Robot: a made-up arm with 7 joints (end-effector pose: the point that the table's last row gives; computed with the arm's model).
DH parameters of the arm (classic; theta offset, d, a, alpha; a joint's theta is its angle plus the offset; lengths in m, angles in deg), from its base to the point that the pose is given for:
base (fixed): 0 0.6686 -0.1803 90
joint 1: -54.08 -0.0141 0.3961 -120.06
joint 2: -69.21 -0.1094 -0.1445 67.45
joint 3: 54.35 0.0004 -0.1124 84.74
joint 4: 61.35 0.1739 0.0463 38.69
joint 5: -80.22 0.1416 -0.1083 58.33
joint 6: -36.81 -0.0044 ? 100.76
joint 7: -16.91 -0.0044 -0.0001 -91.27
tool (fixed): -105.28 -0.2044 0 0
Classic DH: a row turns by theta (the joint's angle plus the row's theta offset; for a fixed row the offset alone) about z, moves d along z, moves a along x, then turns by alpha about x.
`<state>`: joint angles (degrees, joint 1 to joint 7).
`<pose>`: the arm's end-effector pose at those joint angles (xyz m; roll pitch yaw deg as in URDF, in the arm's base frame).
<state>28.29 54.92 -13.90 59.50 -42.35 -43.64 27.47</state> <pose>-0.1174 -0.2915 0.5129 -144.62 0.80 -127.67</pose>
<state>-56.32 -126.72 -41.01 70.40 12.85 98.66 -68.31</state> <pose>-0.7227 -0.2573 0.2196 -82.04 9.62 26.83</pose>
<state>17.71 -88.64 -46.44 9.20 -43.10 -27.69 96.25</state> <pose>0.1324 0.0549 0.0254 -89.07 14.43 85.85</pose>
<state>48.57 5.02 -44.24 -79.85 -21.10 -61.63 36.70</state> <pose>0.0962 -0.1156 0.4302 147.41 -11.69 -94.67</pose>
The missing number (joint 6, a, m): 0.0216
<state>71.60 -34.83 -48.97 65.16 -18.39 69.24 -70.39</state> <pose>0.3597 0.1168 0.1710 23.06 -57.64 -12.03</pose>
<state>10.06 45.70 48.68 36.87 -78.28 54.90 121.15</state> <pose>0.2335 -0.0007 0.2898 -59.52 17.51 -177.73</pose>
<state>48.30 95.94 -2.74 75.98 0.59 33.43 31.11</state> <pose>0.2199 -0.4645 0.4458 111.40 21.70 161.35</pose>
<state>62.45 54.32 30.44 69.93 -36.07 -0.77 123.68</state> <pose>0.2978 -0.0827 0.5995 -53.06 70.57 -133.76</pose>
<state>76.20 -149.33 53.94 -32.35 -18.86 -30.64 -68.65</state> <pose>-0.0309 0.2315 0.7470 116.62 27.40 63.82</pose>
